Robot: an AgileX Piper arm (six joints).
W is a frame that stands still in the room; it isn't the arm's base.
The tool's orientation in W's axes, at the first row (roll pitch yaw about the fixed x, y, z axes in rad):
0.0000, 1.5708, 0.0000
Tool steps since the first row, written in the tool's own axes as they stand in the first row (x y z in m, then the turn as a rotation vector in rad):
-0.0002, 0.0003, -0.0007, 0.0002, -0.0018, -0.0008
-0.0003, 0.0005, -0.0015, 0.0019, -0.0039, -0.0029
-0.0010, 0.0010, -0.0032, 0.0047, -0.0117, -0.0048
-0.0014, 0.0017, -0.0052, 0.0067, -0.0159, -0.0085
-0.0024, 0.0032, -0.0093, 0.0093, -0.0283, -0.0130
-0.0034, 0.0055, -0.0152, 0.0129, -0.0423, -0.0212
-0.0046, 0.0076, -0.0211, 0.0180, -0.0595, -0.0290
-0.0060, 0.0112, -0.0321, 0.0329, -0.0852, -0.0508
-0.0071, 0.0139, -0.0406, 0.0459, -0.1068, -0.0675
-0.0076, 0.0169, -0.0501, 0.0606, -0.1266, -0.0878
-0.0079, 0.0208, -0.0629, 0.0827, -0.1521, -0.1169
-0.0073, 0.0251, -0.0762, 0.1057, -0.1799, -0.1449
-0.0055, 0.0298, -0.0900, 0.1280, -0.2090, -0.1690
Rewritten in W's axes. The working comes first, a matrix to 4 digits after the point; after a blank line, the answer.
The tool's axes in the first row as the columns of a matrix, in W's axes (used below as rounded here):
0.0000, 0.0000, 1.0000
0.0000, 1.0000, 0.0000
-1.0000, 0.0000, 0.0000

-0.0007, 0.0003, 0.0002, -0.0008, -0.0018, -0.0002
-0.0015, 0.0005, 0.0003, -0.0029, -0.0039, -0.0019
-0.0032, 0.0010, 0.0010, -0.0048, -0.0117, -0.0047
-0.0052, 0.0017, 0.0014, -0.0085, -0.0159, -0.0067
-0.0093, 0.0032, 0.0024, -0.0130, -0.0283, -0.0093
-0.0152, 0.0055, 0.0034, -0.0212, -0.0423, -0.0129
-0.0211, 0.0076, 0.0046, -0.0290, -0.0595, -0.0180
-0.0321, 0.0112, 0.0060, -0.0508, -0.0852, -0.0329
-0.0406, 0.0139, 0.0071, -0.0675, -0.1068, -0.0459
-0.0501, 0.0169, 0.0076, -0.0878, -0.1266, -0.0606
-0.0629, 0.0208, 0.0079, -0.1169, -0.1521, -0.0827
-0.0762, 0.0251, 0.0073, -0.1449, -0.1799, -0.1057
-0.0900, 0.0298, 0.0055, -0.1690, -0.2090, -0.1280

